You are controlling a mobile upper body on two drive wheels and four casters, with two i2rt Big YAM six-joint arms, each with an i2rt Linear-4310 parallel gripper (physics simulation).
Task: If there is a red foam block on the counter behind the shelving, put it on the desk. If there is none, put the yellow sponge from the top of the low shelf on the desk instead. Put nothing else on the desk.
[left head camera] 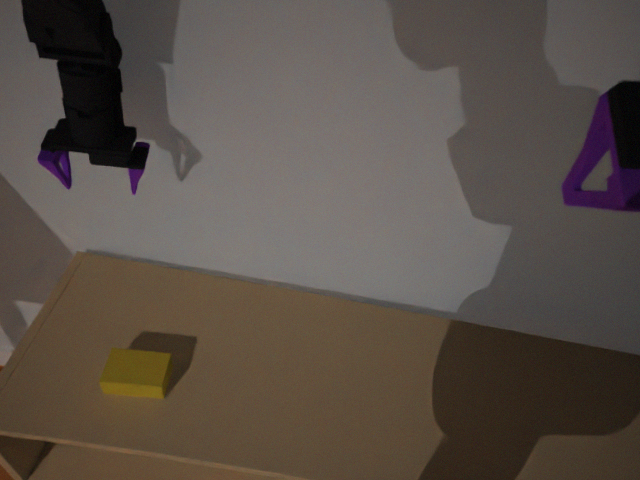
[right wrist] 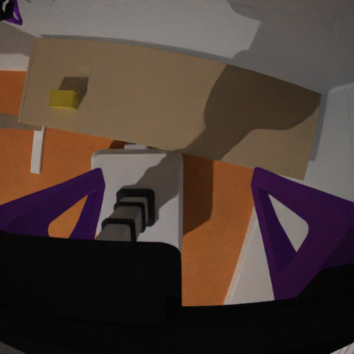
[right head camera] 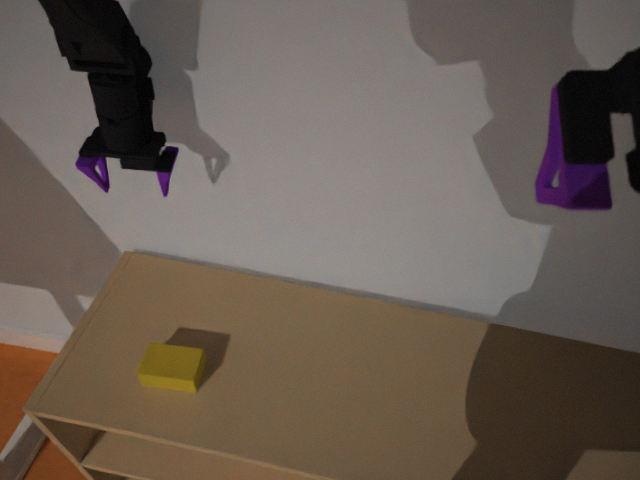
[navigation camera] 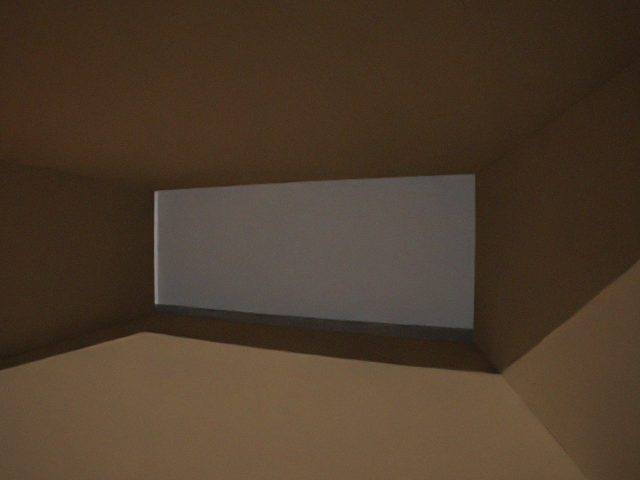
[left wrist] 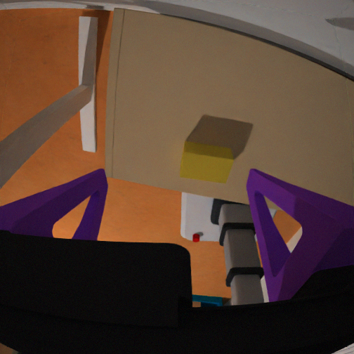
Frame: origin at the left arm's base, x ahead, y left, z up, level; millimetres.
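Seen in the pictures: left gripper, fingertip midpoint: (left head camera: 102, 189) (right head camera: 137, 192); right gripper, fingertip midpoint: (left head camera: 633, 197) (right head camera: 617, 193).
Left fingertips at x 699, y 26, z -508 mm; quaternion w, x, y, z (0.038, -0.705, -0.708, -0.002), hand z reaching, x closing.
Observation:
A point is followed by its place in that frame.
The yellow sponge (left head camera: 135, 372) {z -755, x 516, y -21 mm} (right head camera: 171, 366) {z -755, x 516, y -24 mm} (left wrist: 206, 162) (right wrist: 63, 99) lies flat on top of the low shelf (left head camera: 289, 372) {z -800, x 534, y -286 mm} (right head camera: 320, 372) {z -800, x 533, y -289 mm} (left wrist: 160, 70) (right wrist: 150, 95), near its left end in the head views. My left gripper (left head camera: 101, 191) {z -508, x 699, y 26 mm} (right head camera: 136, 193) {z -508, x 699, y 26 mm} (left wrist: 176, 176) is open and empty, high above the shelf top and apart from the sponge. My right gripper (right wrist: 177, 175) is open and empty, off to the right of the sponge; a purple finger of it shows at the right edge of the head views. A red foam block, the counter and the desk do not show.
A white wall (left head camera: 310, 155) {z -460, x 755, y -298 mm} (right head camera: 341, 155) {z -458, x 753, y -309 mm} stands behind the shelf. A white post foot (left wrist: 88, 115) (right wrist: 37, 152) stands on the orange floor beyond the shelf's left end. My white base (left wrist: 200, 220) (right wrist: 165, 175) with its grey column is close to the shelf's front edge. The navigation camera looks into a shelf compartment (navigation camera: 310, 403) {z -1331, x 551, y -213 mm}.

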